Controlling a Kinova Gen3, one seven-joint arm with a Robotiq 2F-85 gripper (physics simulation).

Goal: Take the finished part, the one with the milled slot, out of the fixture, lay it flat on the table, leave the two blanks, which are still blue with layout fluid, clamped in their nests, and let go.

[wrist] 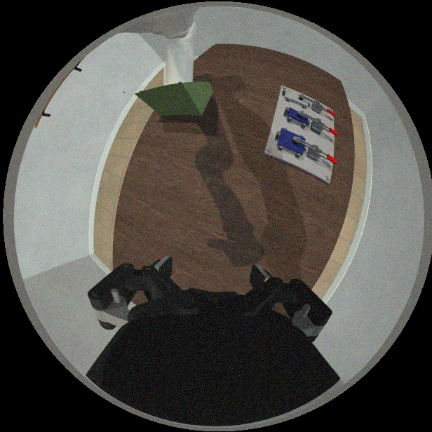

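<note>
The fixture, a pale grey plate, lies at the upper right of the wrist view with three nests in a row. One blue blank sits in the nearest nest and a smaller-looking blue blank in the middle one, each with a clamp arm over it. The farthest nest shows a small pale grey shape; whether this is the finished part, and any milled slot, is too small to tell. My gripper is open and empty, high above the table and well away from the fixture.
Toggle clamps with red handles stand along the plate's right side. A green angular block is at the upper left, in front of a white column. The brown wooden table carries the arm's shadow.
</note>
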